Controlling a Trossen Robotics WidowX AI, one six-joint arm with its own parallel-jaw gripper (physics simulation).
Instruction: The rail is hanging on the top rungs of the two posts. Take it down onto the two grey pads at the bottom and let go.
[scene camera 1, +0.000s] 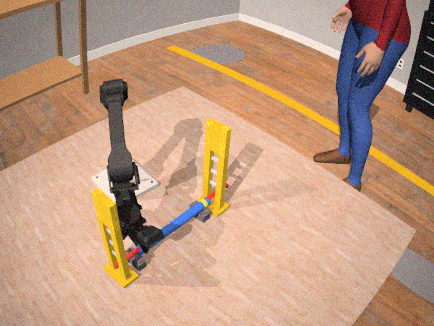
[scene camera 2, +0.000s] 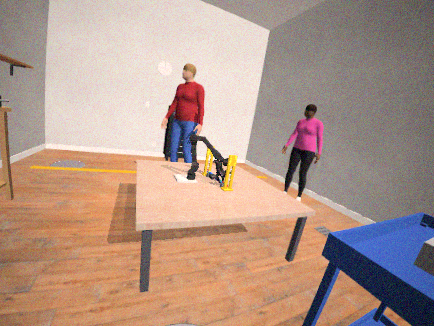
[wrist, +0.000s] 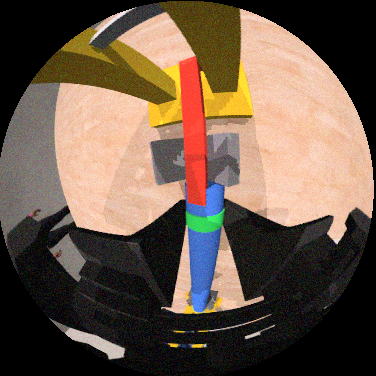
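Where they show: gripper, fingertip midpoint: (scene camera 1: 143, 250) (wrist: 202, 203); arm's base, link origin: (scene camera 2: 190, 179).
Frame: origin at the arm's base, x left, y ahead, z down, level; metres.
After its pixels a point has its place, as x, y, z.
The rail (scene camera 1: 185, 219) @(0.029, 0.257, -0.028) (wrist: 203, 255) @(-0.101, 0.235, -0.030) is a blue bar with red flat ends, a yellow band and a green band. It lies low and about level between the two yellow posts (scene camera 1: 218, 137) @(0.155, 0.260, -0.250) (scene camera 1: 104, 207) @(-0.244, 0.250, -0.265) (scene camera 2: 231, 170) @(-0.237, 0.247, -0.155), its ends within the posts. My gripper (scene camera 1: 151, 242) (wrist: 202, 203) @(-0.136, 0.239, -0.006) is shut on the rail near the green band, at the near-post end. The near grey pad (scene camera 1: 138, 261) @(-0.182, 0.266, -0.023) (wrist: 168, 161) @(-0.173, 0.257, -0.019) and the far grey pad (scene camera 1: 202, 214) @(0.086, 0.273, -0.017) are beneath the rail's ends. Whether the rail touches the pads cannot be told. The fingers partly hide the rail in scene camera 1.
The arm's white base plate (scene camera 1: 147, 185) @(0.079, 0.047, 0.000) (scene camera 2: 184, 178) @(0.012, -0.054, -0.001) is on the table (scene camera 1: 300, 250) @(0.180, 0.576, 0.017) (scene camera 2: 220, 207) @(-0.513, 0.003, 0.018) behind the rail. The posts stand close to both rail ends. People stand beyond the table, and a blue cart (scene camera 2: 327, 245) stands at the right in scene camera 2.
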